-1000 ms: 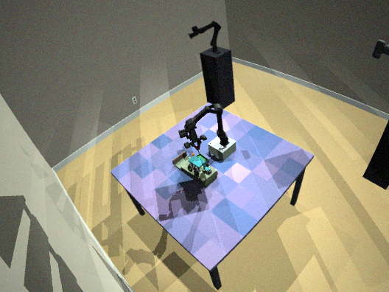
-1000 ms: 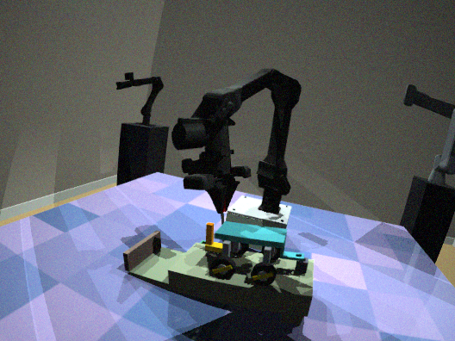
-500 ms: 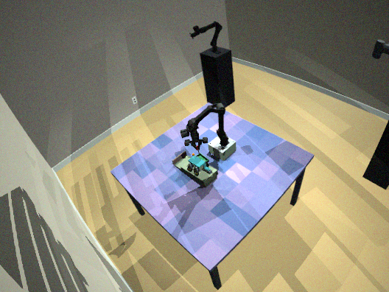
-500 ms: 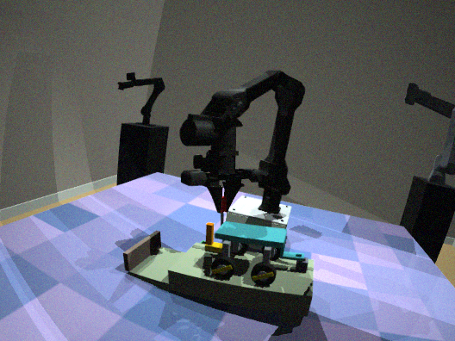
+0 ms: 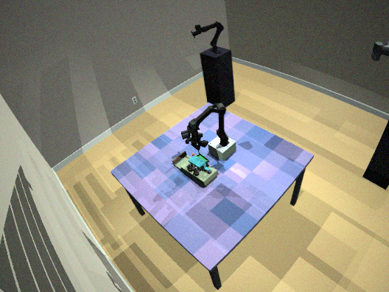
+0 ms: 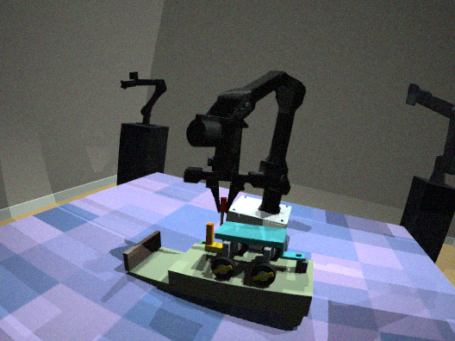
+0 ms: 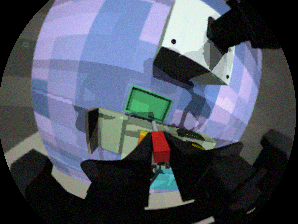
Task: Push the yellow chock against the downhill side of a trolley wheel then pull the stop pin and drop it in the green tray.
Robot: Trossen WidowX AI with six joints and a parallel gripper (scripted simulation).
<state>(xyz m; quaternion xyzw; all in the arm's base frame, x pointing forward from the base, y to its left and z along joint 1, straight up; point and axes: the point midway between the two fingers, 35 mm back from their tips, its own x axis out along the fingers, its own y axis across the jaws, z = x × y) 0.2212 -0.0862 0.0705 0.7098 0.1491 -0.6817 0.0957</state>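
The yellow chock lies 50 mm below my gripper tip, 50 mm ahead of it and 20 mm to the left of it. From my gripper tip the other things lie so: trolley 100 mm to the left, 100 mm ahead, 30 mm below; then pale green ramp 100 mm to the left, 100 mm ahead, 90 mm below; then red-headed stop pin right at my gripper tip.
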